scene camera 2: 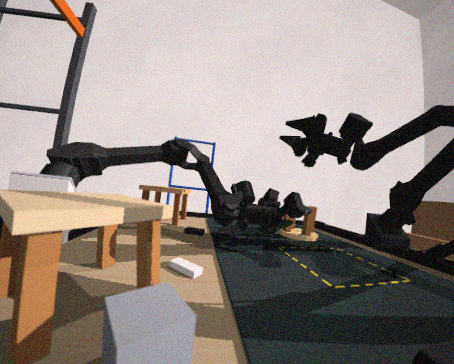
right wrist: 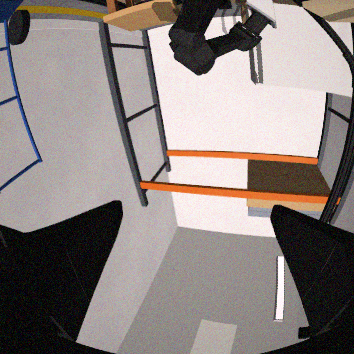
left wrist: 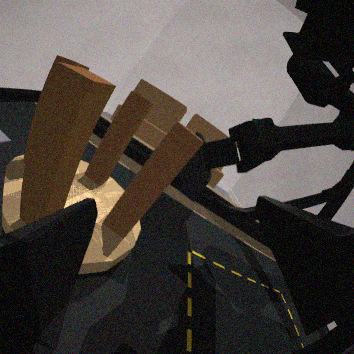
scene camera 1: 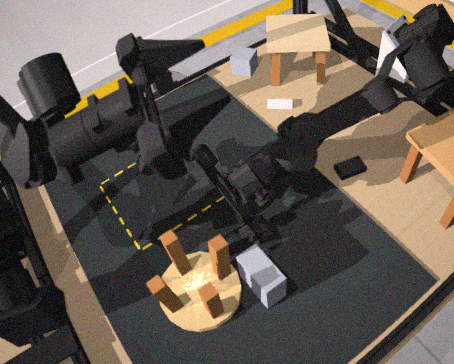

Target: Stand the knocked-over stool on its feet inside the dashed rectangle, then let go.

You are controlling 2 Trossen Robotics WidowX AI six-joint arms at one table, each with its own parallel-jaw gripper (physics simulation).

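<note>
The stool lies upside down on the dark mat, its round pale seat down and its brown legs pointing up. It is outside the yellow dashed rectangle, close to one corner. My left gripper is open and empty, low beside the stool. In the left wrist view its left finger hides part of the seat; I cannot tell whether they touch. My right gripper is open and empty, high above the mat. The arms hide part of the rectangle in scene camera 1.
A grey block stands close beside the stool. A small pale table, a blue-grey block, a white bar and a black block are beside the mat. Another wooden table stands at the right.
</note>
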